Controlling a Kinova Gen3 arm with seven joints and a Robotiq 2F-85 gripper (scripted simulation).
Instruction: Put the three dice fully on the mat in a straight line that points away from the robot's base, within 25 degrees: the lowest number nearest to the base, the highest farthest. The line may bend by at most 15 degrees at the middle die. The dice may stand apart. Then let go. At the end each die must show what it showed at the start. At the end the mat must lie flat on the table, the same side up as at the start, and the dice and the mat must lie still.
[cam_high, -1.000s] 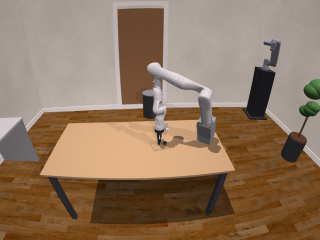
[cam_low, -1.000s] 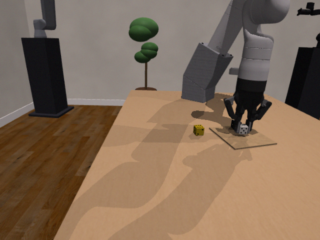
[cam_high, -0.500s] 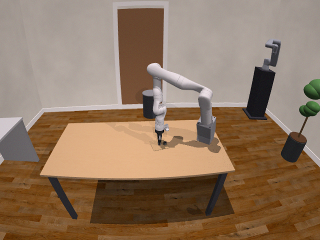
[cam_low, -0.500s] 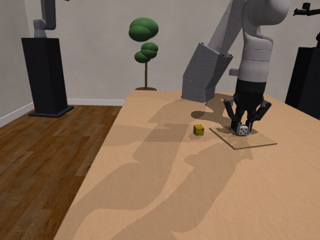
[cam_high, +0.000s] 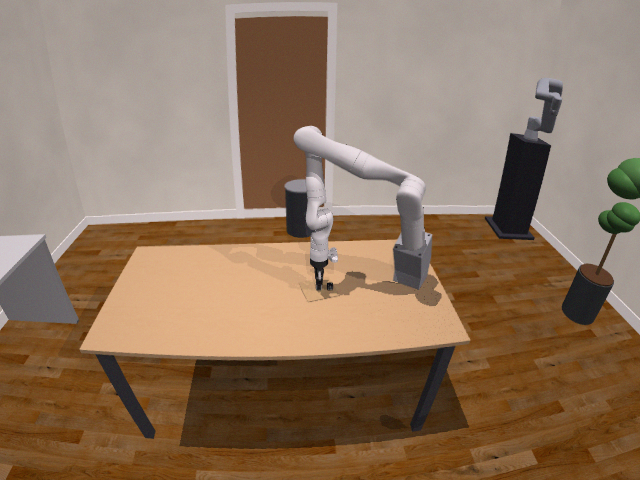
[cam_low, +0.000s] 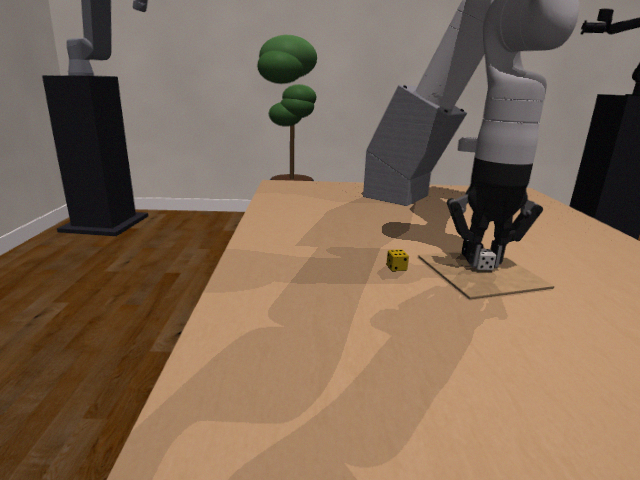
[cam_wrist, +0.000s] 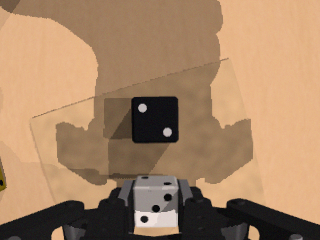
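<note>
Now: hand 10 mm above the white die. The rest, counted from my hand: yellow die 130 mm to the right, 20 mm below, 10 mm ahead; then tan mat 30 mm below; then black die 50 mm behind, 10 mm below.
</note>
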